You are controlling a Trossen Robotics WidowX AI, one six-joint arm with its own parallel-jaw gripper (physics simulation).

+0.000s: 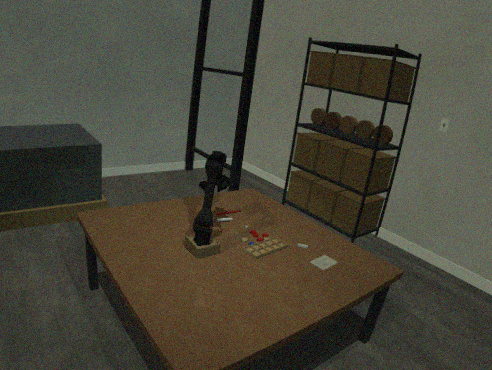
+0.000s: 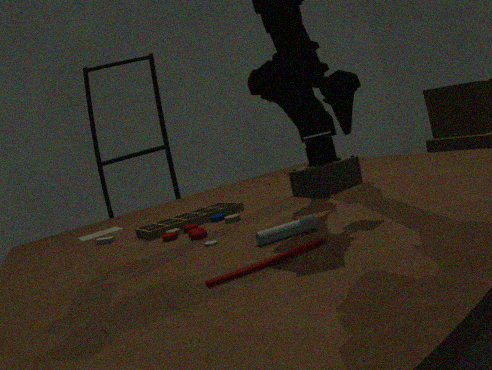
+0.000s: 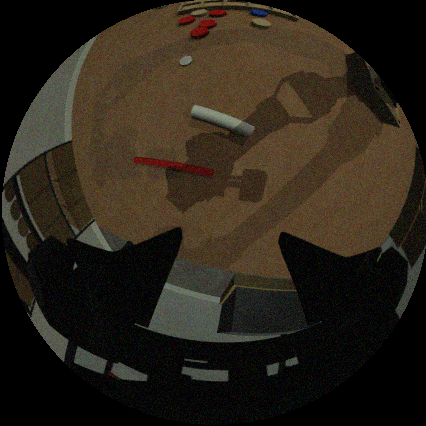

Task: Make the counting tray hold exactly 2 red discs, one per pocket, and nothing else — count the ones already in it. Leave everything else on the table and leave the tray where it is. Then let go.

Labels:
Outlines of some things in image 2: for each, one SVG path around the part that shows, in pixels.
My gripper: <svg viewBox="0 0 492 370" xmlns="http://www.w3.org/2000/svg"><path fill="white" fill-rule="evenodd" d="M280 40L275 46L277 52L272 57L273 61L268 60L249 75L247 84L251 95L261 95L262 99L277 103L293 121L302 135L308 136L311 133L310 121L303 87L319 88L321 94L325 97L322 101L331 105L344 134L350 134L354 92L361 86L357 75L337 70L328 77L324 76L324 73L329 70L328 64L320 62L315 51L319 48L318 43L311 41L306 35L292 35Z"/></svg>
A wooden counting tray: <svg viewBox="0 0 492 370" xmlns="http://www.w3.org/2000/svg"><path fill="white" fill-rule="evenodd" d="M243 202L215 203L135 228L136 235L154 240L166 234L166 231L180 228L180 231L182 231L184 226L190 224L200 225L209 222L213 215L224 213L227 216L244 210Z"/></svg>

